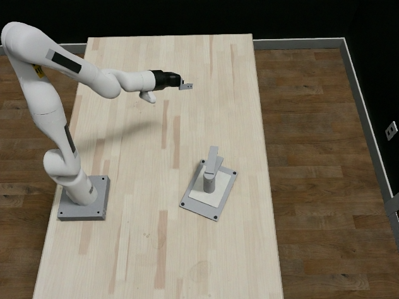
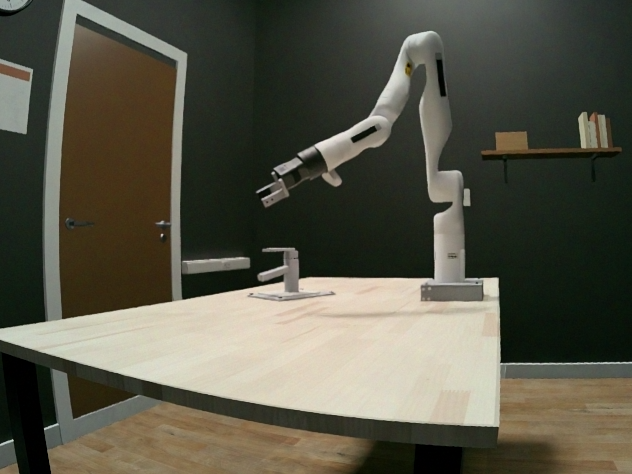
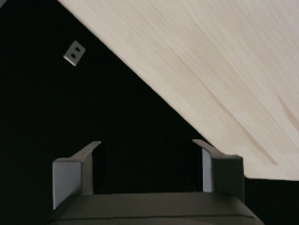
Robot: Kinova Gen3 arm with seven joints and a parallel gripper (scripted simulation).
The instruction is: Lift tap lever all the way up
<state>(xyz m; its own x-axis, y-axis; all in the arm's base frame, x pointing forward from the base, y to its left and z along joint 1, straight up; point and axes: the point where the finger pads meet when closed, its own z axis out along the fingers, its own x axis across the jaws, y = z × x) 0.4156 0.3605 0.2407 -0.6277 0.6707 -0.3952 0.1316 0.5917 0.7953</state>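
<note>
Right now my hand is 27 cm to the left of the lever, 14 cm above it and 10 cm short of it. Also, from my hand: base plate (33 cm to the right, 28 cm below, 9 cm ahead); tap (30 cm to the right, 18 cm below, 10 cm ahead).
</note>
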